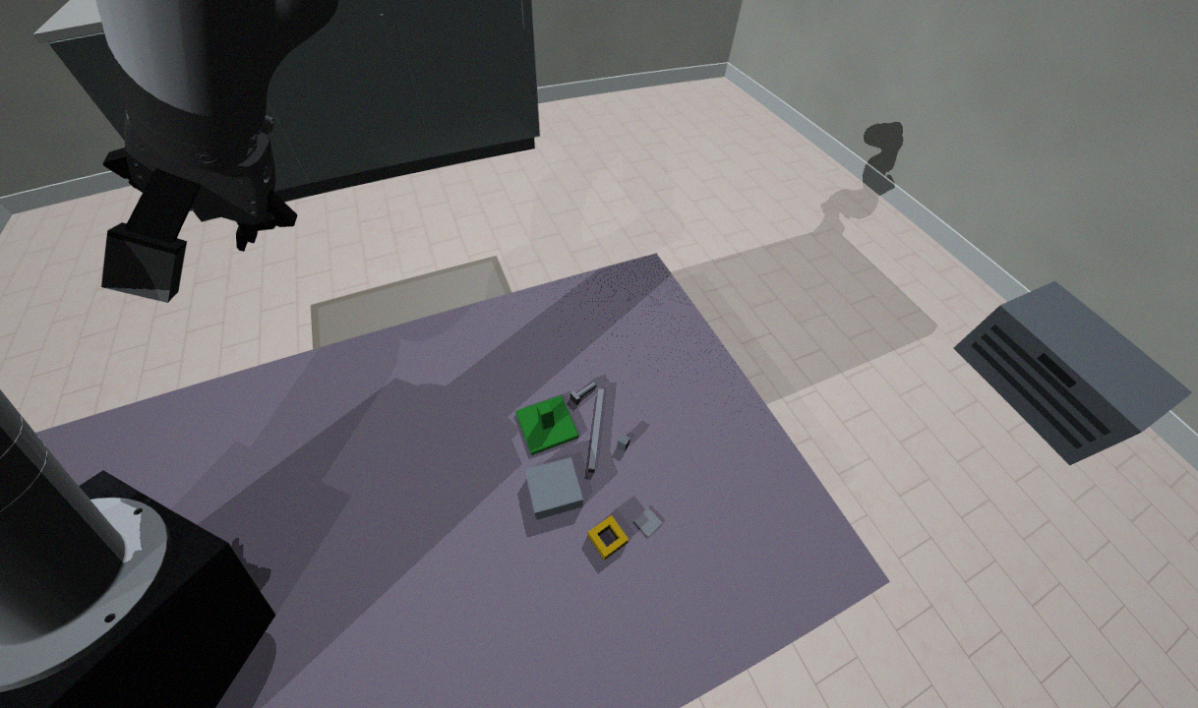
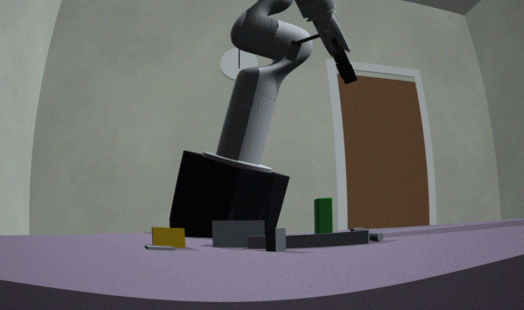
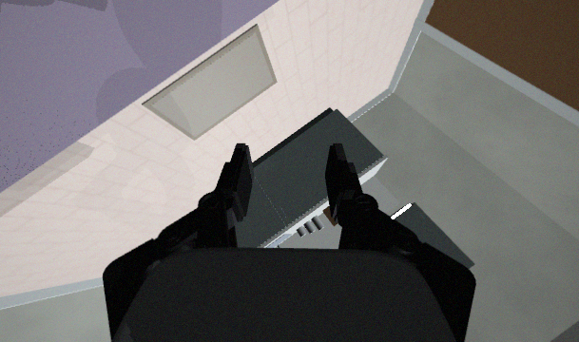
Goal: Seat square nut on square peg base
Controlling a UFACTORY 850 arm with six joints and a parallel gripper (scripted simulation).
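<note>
Right now my hand is 370 mm to the left of the thin grey plate, 370 mm above it and 360 mm short of it. Also, from my hand: bolt (360 mm below, 350 mm ahead, 140 mm to the right); then grey block (350 mm below, 280 mm to the right, 250 mm ahead); then long grey bar (360 mm below, 350 mm ahead, 210 mm to the right).
</note>
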